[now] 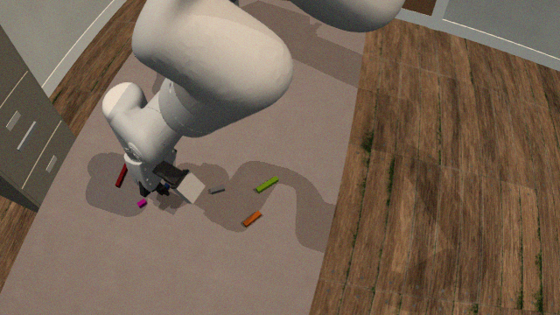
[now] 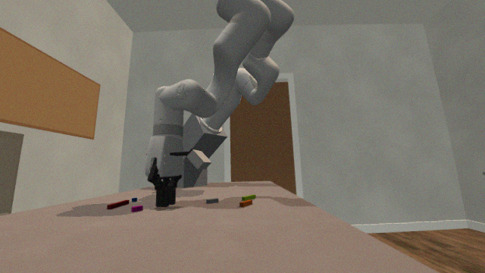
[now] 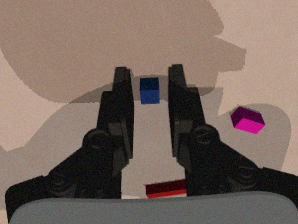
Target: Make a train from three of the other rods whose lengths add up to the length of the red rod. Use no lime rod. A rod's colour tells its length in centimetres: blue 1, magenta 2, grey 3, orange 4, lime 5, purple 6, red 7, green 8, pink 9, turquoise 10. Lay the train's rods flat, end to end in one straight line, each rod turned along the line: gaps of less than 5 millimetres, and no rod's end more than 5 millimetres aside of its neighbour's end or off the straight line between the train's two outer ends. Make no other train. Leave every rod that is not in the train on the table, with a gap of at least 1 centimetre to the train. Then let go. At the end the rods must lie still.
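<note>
Right now my hand is 6 cm short of the magenta rod, 3 cm to the left of it and 2 cm above it. From my hand the other things lie so: grey rod 11 cm to the left, 5 cm behind, 2 cm below; then orange rod 20 cm to the left, 2 cm below, 2 cm behind; then red rod 12 cm to the right, 2 cm below, 2 cm ahead.
</note>
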